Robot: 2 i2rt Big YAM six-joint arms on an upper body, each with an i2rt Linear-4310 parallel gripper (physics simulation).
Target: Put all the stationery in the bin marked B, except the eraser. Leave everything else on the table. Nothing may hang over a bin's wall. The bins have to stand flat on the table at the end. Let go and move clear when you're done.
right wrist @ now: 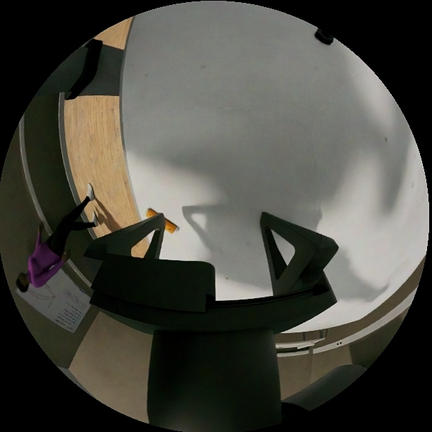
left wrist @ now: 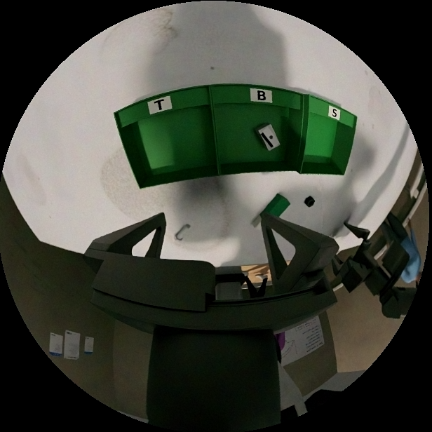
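Note:
Three joined green bins stand in the left wrist view: bin T [left wrist: 180, 145], bin B [left wrist: 237, 145] and bin S [left wrist: 320, 142]. A grey-white sharpener [left wrist: 269, 137] with a dark blade lies inside bin B. A block in a green sleeve with a pale end [left wrist: 278, 203], which looks like the eraser, lies on the table below bin B, partly behind a fingertip. My left gripper [left wrist: 213, 217] is open and empty above the table, below the bins. My right gripper [right wrist: 212, 217] is open and empty. An orange bar [right wrist: 170, 227] lies near its left finger, partly hidden.
A small black nut-like piece [left wrist: 309, 201] lies below bin S. A thin grey hook-shaped piece [left wrist: 183, 232] lies between the left gripper's fingers in view, below them on the table. A black object [right wrist: 324, 36] sits at the top of the right wrist view.

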